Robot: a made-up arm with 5 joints.
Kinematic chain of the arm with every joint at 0, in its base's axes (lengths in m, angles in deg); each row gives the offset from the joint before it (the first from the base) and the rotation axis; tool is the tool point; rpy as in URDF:
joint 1: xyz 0 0 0.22 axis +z
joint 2: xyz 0 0 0 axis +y
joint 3: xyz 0.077 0 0.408 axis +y
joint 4: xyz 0.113 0 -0.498 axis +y
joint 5: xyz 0.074 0 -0.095 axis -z
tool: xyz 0 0 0 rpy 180 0 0
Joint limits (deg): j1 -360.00..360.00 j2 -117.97..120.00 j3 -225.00..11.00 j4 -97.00..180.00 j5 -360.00..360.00
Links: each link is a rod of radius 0.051 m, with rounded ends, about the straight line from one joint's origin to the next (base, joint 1, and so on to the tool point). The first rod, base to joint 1, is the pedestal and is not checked.
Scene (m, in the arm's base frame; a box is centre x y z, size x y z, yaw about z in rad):
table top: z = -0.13
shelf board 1: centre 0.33 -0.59 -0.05 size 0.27 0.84 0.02 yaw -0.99
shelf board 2: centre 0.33 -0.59 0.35 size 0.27 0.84 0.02 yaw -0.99
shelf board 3: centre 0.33 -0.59 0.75 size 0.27 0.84 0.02 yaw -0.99
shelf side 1: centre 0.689 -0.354 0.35 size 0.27 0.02 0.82 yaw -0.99
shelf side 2: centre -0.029 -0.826 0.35 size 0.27 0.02 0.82 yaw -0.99
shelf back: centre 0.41 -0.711 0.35 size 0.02 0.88 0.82 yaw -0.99
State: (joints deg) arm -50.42 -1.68 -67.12 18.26 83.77
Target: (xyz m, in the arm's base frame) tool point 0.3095 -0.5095 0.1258
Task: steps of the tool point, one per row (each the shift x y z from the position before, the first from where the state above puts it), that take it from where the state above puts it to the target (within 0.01 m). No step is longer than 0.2 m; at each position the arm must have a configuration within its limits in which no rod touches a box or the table.
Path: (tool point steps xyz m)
1: -0.0488 0.0819 0.0219
2: -0.0519 0.0783 -0.0003
3: -0.0510 0.0711 -0.0216
4: -0.0043 -0.0471 -0.1529
5: -0.0378 -0.0082 -0.1470
6: -0.0589 0.0329 -0.1264
7: 0.0615 -0.0961 0.0087
8: 0.0607 -0.0901 -0.0087

